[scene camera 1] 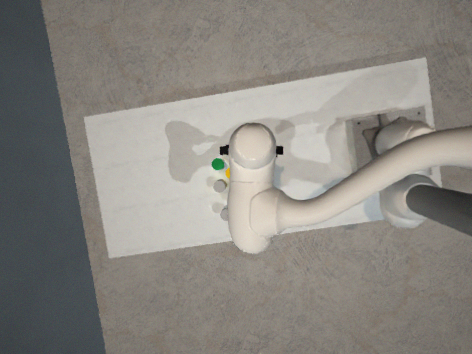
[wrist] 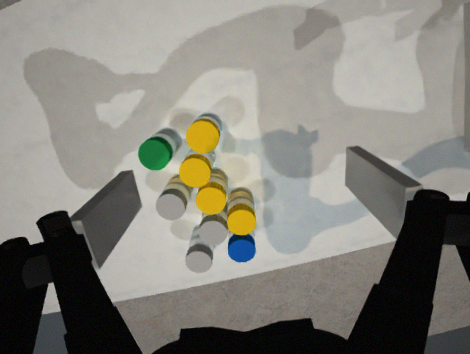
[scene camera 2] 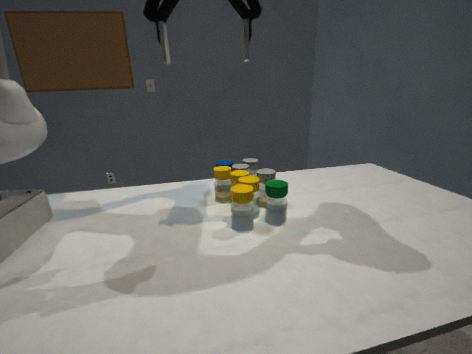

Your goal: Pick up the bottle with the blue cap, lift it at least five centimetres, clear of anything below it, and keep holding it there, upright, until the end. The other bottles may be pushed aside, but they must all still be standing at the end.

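Frame: origin at the arm's base, x back, y left, z down, level; centimetres.
Seen in the pictures: gripper, between the fingertips: (wrist: 240, 177) (scene camera 2: 206, 62).
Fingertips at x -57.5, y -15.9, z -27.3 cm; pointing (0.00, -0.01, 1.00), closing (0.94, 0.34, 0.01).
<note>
Pixels of each thing's top centre, then the offset from my fingertips to it. Level surfaces: height alone.
- bottle with the blue cap, centre of its top: (wrist: 241, 251) (scene camera 2: 224, 162) dz +26.6, dx -10.7, dy +23.4 cm
- yellow-capped bottle, centre of its top: (wrist: 241, 222) (scene camera 2: 222, 168) dz +26.6, dx -7.9, dy +17.6 cm
- grey-capped bottle, centre of its top: (wrist: 212, 233) (scene camera 2: 240, 166) dz +26.6, dx -13.8, dy +17.3 cm
- white table, height of its surface: dz +37.1 cm
The bottle with the blue cap (scene camera 2: 224, 164) (wrist: 241, 249) stands at the back of a bottle group in scene camera 2, mostly hidden behind a yellow-capped bottle (scene camera 2: 222, 173) (wrist: 241, 220). In the wrist view its cap shows right below that yellow cap, near the table edge, with a grey-capped bottle (scene camera 2: 240, 168) (wrist: 213, 229) to its upper left. The arm hides it in scene camera 1. My gripper (scene camera 1: 252, 150) (scene camera 2: 206, 62) (wrist: 240, 177) is open and empty, high above the table, pointing down. In the wrist view the bottle group lies between its wide-set fingers.
Other bottles stand close together: a green-capped one (scene camera 1: 218, 164) (scene camera 2: 276, 189) (wrist: 155, 153), several yellow-capped ones, and grey-capped ones (scene camera 2: 266, 175) (wrist: 171, 204) (wrist: 199, 258). They stand on the white table (scene camera 1: 145, 215) (scene camera 2: 150, 320). The robot's base is at the table's right in scene camera 1.
</note>
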